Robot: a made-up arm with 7 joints. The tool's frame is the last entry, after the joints. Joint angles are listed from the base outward. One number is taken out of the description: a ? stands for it. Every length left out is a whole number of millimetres.
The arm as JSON. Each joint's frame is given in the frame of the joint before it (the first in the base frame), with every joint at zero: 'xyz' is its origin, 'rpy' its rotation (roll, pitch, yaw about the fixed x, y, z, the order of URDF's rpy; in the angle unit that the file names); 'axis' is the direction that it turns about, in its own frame. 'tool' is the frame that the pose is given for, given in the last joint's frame.
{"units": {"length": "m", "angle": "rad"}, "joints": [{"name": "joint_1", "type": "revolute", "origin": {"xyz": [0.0, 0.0, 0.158], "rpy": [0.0, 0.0, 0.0]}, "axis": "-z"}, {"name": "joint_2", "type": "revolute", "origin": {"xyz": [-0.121, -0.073, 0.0], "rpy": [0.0, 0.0, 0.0]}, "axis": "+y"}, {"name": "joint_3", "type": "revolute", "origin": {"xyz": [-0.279, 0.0, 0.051], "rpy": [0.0, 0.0, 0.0]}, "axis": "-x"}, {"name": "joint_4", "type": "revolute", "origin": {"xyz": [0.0, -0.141, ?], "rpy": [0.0, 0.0, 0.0]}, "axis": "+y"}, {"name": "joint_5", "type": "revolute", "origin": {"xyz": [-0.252, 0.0, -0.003], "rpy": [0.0, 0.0, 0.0]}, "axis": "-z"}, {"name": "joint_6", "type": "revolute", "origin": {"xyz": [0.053, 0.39, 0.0], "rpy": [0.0, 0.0, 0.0]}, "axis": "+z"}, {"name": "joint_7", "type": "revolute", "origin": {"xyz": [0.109, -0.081, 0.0], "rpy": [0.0, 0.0, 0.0]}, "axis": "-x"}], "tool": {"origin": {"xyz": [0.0, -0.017, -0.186], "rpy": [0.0, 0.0, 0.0]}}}
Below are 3 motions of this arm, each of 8 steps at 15 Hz.
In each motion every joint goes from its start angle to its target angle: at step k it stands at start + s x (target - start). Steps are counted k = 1, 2, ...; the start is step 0. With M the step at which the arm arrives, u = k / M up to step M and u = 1 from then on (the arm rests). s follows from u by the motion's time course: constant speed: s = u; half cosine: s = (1 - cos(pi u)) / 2; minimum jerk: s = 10 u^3 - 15 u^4 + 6 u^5.
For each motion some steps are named. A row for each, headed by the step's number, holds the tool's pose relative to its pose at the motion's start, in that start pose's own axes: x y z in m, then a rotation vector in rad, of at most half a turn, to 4 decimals.
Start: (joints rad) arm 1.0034 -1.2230 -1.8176 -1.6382 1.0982 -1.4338 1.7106
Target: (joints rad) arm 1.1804 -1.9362 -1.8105 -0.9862 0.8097 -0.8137 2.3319
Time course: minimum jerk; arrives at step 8
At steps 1, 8:
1: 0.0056 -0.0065 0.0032 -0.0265 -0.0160 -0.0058
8: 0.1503 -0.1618 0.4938 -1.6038 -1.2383 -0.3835

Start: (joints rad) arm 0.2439 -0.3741 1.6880 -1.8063 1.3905 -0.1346 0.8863
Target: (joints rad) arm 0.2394 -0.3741 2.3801 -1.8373 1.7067 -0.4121 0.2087
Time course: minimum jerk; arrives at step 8
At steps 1, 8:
1: 0.0028 0.0035 0.0005 0.0115 0.0007 0.0028
8: 0.1032 0.2585 0.1178 0.6662 0.1066 0.1569

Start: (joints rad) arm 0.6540 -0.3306 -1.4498 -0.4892 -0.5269 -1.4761 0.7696
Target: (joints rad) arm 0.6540 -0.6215 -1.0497 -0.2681 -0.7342 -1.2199 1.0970
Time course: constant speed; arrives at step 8
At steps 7, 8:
7: 0.3848 -0.2073 -0.0129 -0.5231 -0.6531 0.4139
8: 0.4371 -0.2218 0.0013 -0.5958 -0.7542 0.4534

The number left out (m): -0.204
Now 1 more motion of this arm.
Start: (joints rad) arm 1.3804 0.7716 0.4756 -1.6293 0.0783 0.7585 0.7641
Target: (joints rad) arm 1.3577 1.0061 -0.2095 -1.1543 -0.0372 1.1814 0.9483
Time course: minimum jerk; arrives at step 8
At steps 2, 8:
2: 0.0204 0.0043 0.0077 0.0339 0.0436 0.0231
8: 0.2561 -0.0051 0.0225 0.4649 0.2765 0.1045

